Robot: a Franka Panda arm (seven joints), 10 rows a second.
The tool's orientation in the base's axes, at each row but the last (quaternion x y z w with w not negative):
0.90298 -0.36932 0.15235 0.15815
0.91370 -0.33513 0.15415 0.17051
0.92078 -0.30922 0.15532 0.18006
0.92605 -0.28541 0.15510 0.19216
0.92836 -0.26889 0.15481 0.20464
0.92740 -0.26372 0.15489 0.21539
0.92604 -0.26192 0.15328 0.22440
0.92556 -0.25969 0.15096 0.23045
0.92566 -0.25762 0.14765 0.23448
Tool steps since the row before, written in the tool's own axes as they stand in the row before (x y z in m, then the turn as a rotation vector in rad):
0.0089 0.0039 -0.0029 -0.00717 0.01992 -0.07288
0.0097 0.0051 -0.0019 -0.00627 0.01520 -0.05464
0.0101 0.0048 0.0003 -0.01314 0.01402 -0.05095
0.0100 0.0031 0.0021 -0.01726 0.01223 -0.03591
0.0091 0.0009 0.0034 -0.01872 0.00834 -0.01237
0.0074 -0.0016 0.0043 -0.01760 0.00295 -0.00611
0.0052 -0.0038 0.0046 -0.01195 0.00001 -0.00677
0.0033 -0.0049 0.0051 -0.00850 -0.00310 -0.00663
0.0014 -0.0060 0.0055 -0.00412 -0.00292 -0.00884
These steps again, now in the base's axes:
0.0028 -0.0070 0.0068 -0.03067 0.01996 0.06649
0.0034 -0.0083 0.0066 -0.02382 0.01528 0.04955
0.0047 -0.0089 0.0049 -0.02766 0.01811 0.04327
0.0064 -0.0080 0.0030 -0.02719 0.01472 0.02795
0.0074 -0.0062 0.0009 -0.02200 0.00745 0.00577
0.0077 -0.0040 -0.0012 -0.01701 0.00811 -0.00087
0.0071 -0.0015 -0.0031 -0.01088 0.00832 0.00098
0.0062 -0.0002 -0.0047 -0.00632 0.00920 0.00115
0.0053 0.0012 -0.0063 -0.00315 0.00840 0.00481

